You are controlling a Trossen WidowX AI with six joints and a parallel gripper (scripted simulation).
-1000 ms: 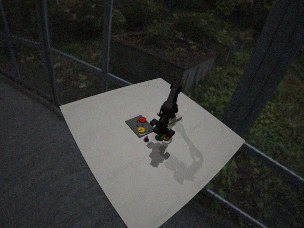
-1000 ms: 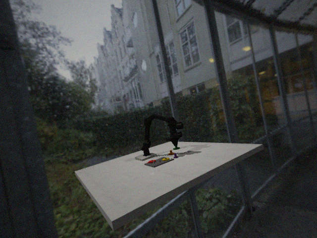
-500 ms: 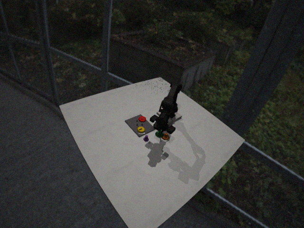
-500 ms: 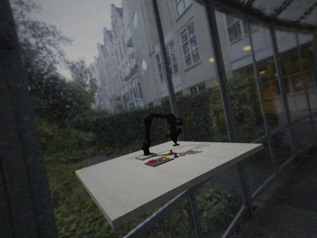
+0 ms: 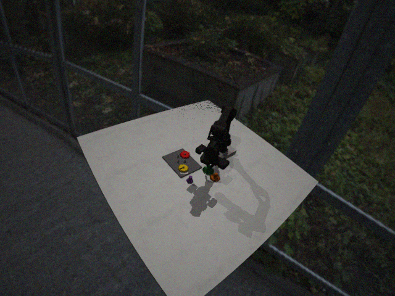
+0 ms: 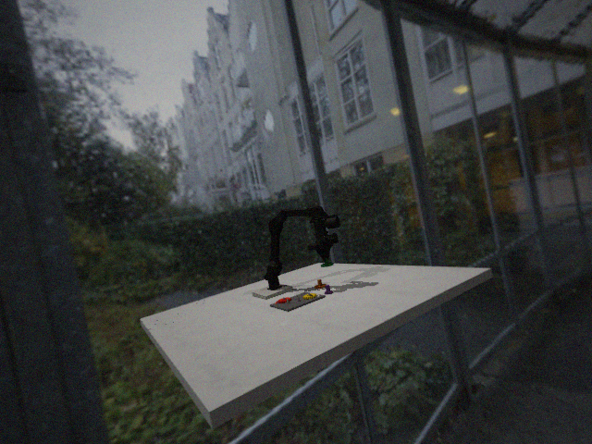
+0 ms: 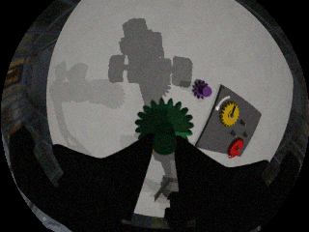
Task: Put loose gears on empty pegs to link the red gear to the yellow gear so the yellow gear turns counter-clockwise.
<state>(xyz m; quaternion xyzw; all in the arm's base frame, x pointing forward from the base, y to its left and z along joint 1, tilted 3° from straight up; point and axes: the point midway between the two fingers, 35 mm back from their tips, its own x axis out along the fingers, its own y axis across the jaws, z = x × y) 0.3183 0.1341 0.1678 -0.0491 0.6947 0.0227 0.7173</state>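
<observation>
Right now my gripper tip is 250 mm to the left of the red gear, 130 mm above it and 70 mm past it. The rest, counted from my gripper tip: orange gear: 130 mm below, 90 mm behind, 10 mm to the left; green gear: 10 mm below; purple gear: 130 mm below, 70 mm to the right, 50 mm ahead.
</observation>
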